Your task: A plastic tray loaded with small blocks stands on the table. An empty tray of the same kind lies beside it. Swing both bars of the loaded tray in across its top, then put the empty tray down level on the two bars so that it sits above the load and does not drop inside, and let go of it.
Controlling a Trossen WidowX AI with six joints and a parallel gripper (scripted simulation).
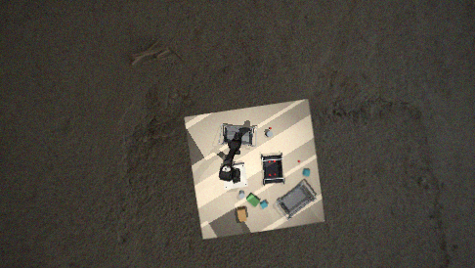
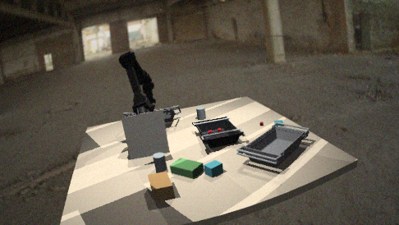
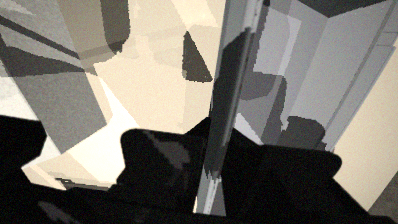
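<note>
Right now my gripper tip is 80 mm to the right of the light grey tray, 30 mm short of it and 10 mm above it. The rest, counted from my gripper tip: small red cube (550 mm ahead, 370 mm to the right, 70 mm below); green block (600 mm to the right, 60 mm below, 20 mm behind); orange block (710 mm to the right, 170 mm behind, 50 mm below).
</note>
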